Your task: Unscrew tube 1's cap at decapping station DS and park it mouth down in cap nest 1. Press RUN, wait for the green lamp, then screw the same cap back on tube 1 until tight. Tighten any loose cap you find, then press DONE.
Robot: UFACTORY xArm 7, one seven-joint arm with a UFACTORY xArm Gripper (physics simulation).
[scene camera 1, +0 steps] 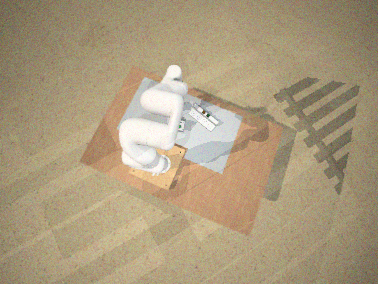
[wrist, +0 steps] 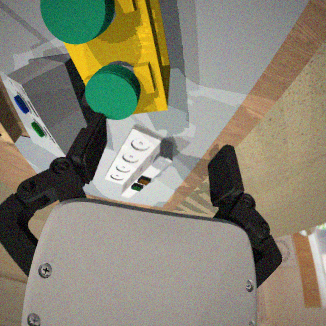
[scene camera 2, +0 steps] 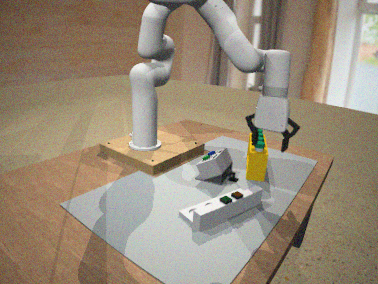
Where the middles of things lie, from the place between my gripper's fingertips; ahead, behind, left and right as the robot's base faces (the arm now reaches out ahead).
Right now my hand is 13 cm past the grey button box (scene camera 2: 218,167), 8 cm above it and 7 cm to the left of it.
